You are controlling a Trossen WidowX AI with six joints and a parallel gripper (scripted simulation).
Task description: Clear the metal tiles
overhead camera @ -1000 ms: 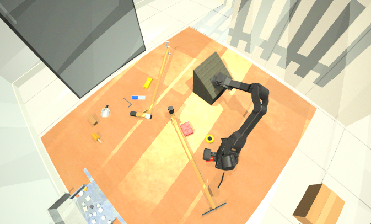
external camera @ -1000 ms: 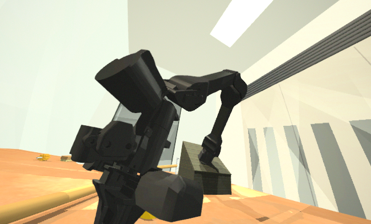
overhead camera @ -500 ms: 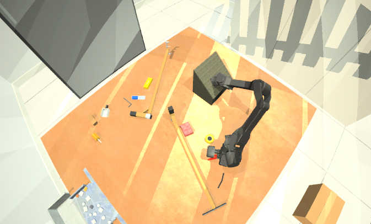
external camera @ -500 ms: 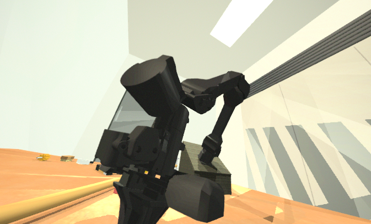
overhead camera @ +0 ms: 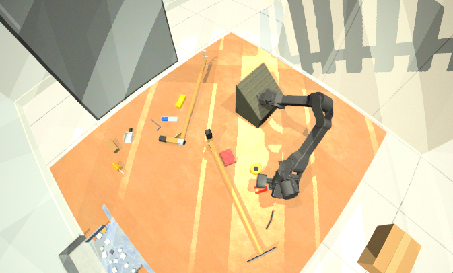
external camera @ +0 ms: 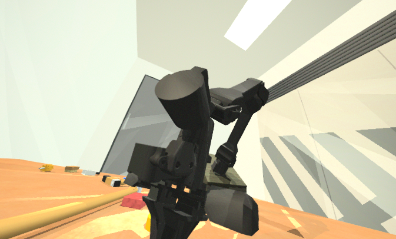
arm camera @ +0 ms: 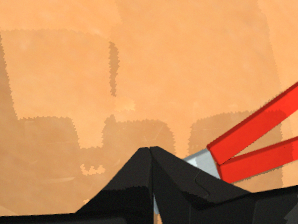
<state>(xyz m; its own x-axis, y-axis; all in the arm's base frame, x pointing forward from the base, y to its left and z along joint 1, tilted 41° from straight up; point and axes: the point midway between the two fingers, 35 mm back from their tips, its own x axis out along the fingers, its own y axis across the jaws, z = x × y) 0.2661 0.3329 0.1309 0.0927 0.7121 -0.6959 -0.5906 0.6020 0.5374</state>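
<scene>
The red clip lies 3 cm to the right of my gripper tip and 2 cm ahead of it. From my gripper tip the other things lie so: long scraper: 15 cm ahead, 12 cm to the right, 6 cm above; yellow tape roll: 13 cm to the right, 2 cm behind, 1 cm above; black strip: 11 cm ahead, 8 cm to the left.
</scene>
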